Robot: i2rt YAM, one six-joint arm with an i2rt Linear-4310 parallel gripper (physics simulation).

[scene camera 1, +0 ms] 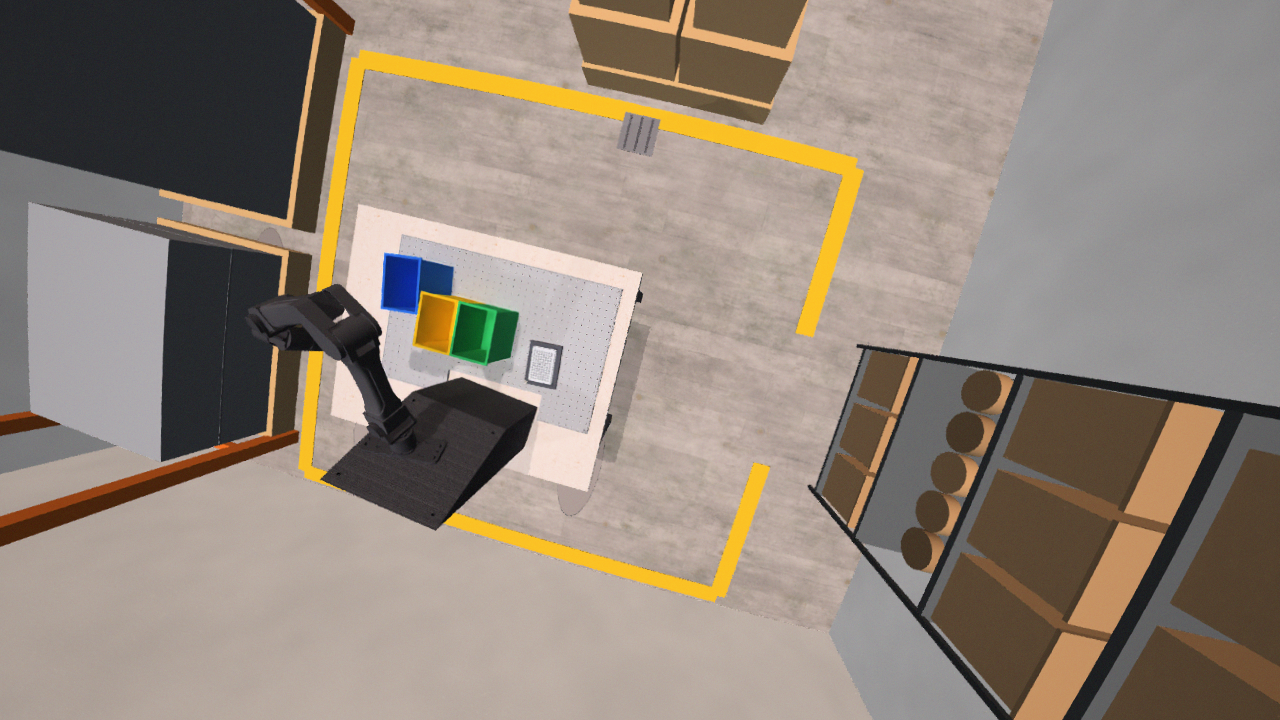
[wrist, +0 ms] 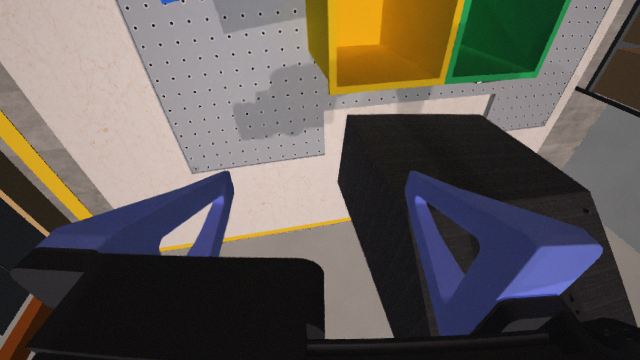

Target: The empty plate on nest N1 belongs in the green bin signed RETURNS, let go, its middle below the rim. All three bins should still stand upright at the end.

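Where they show: gripper, fingertip midpoint: [wrist: 319,180]; arm's base, link origin: [scene camera 1: 404,446].
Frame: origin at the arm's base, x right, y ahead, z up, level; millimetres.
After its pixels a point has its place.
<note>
A pale plate [scene camera 1: 542,364] {x 266, y 175, z -366 mm} sits on a dark nest [scene camera 1: 558,352] {x 317, y 218, z -375 mm} right of the bins; any nest label is too small to read. The green bin [scene camera 1: 503,335] {x 158, y 285, z -298 mm} [wrist: 505,30] {x 142, y 234, z -274 mm} stands upright at the right end of the bins, and no sign on it is readable. The yellow bin [scene camera 1: 435,322] {x -85, y 333, z -295 mm} [wrist: 390,65] {x -24, y 244, z -266 mm} stands upright beside it. The blue bin [scene camera 1: 401,282] {x -192, y 471, z -283 mm} stands upright, set farther back at the left; a small part of it shows at the wrist view's top edge. My gripper [wrist: 319,180] {x -145, y 280, z -68 mm} is open and empty, high over the table's left front; in the scene view the arm hides its fingers.
The black arm pedestal [scene camera 1: 429,447] {x 64, y -4, z -12 mm} [wrist: 450,150] {x 61, y 73, z -261 mm} stands at the table's front, close to my right finger in the wrist view. A perforated grey board [scene camera 1: 572,313] {x 377, y 356, z -388 mm} [wrist: 200,100] {x -302, y 255, z -389 mm} lies on the pale table [scene camera 1: 563,456] {x 317, y -186, z -402 mm} [wrist: 90,100] {x -469, y 323, z -402 mm}. A large grey cabinet [scene camera 1: 98,331] stands left of the arm.
</note>
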